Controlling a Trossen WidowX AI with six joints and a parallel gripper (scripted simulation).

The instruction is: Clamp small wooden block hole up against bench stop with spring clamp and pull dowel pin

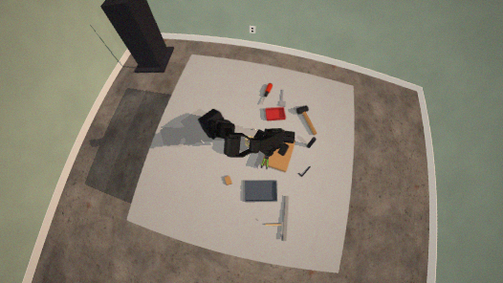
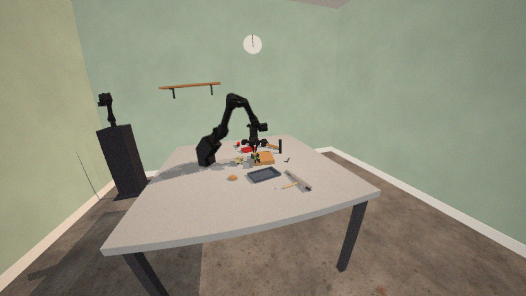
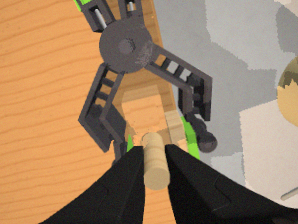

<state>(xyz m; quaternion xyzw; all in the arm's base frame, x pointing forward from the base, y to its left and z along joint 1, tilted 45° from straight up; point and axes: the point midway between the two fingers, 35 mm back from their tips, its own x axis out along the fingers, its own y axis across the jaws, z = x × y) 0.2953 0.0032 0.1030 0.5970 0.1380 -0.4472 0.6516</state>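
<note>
The dowel pin lies 4 cm below my hand. Also, from my hand: small wooden block: 6 cm below; bench stop: 6 cm below, 1 cm to the left, 1 cm behind; wooden board: 9 cm below, 6 cm ahead.
</note>
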